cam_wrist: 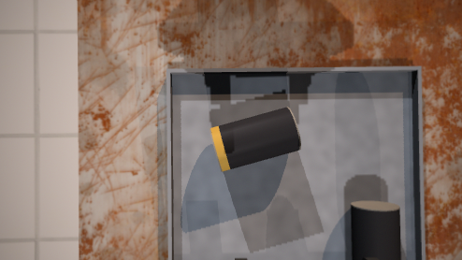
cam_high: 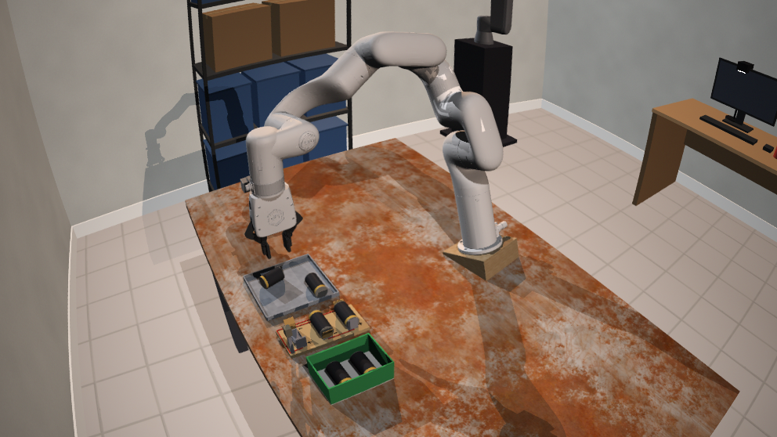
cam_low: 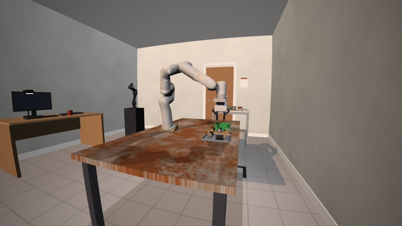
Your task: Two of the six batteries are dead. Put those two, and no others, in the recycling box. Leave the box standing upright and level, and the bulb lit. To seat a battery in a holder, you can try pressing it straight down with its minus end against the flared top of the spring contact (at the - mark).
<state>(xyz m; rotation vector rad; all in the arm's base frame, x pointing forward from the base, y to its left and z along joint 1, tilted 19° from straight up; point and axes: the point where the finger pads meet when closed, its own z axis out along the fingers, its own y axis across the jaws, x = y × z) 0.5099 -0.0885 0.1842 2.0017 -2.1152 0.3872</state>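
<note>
The grey tray lies 20 mm behind my hand, 30 mm to the right of it and 150 mm below it. From my hand the other things lie so: green recycling box: 310 mm to the left, 140 mm below.
</note>
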